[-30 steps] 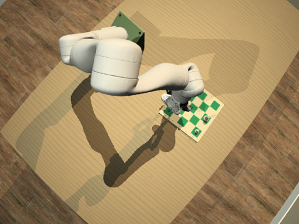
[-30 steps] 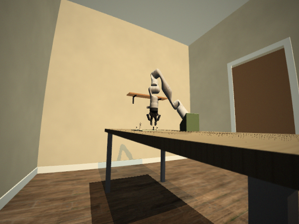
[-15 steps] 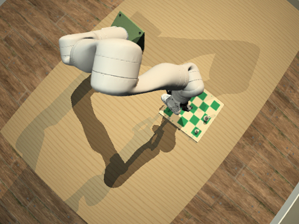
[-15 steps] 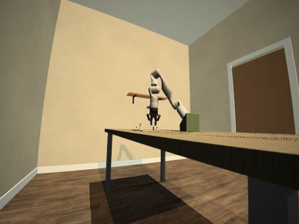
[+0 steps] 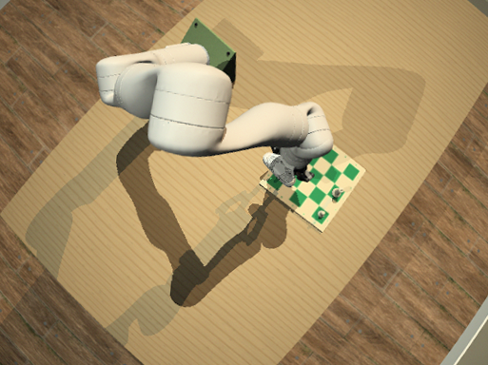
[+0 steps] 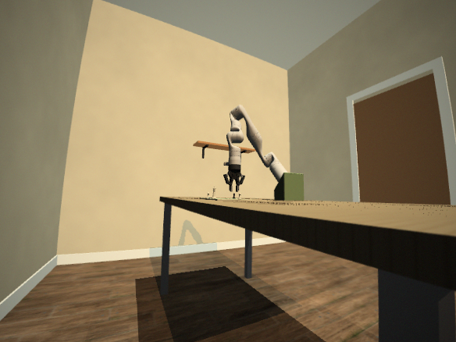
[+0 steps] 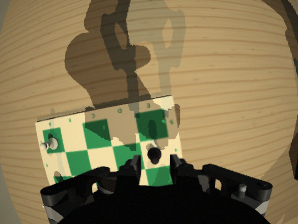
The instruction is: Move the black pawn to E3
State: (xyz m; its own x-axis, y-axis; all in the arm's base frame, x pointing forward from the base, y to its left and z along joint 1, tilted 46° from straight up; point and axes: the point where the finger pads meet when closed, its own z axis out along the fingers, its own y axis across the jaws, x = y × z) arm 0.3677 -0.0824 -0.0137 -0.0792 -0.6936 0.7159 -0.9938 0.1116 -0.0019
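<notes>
My gripper is now 40 mm above the black pawn. Round my hand: green-and-cream chessboard 70 mm ahead, 60 mm below, 40 mm to the left.
</notes>
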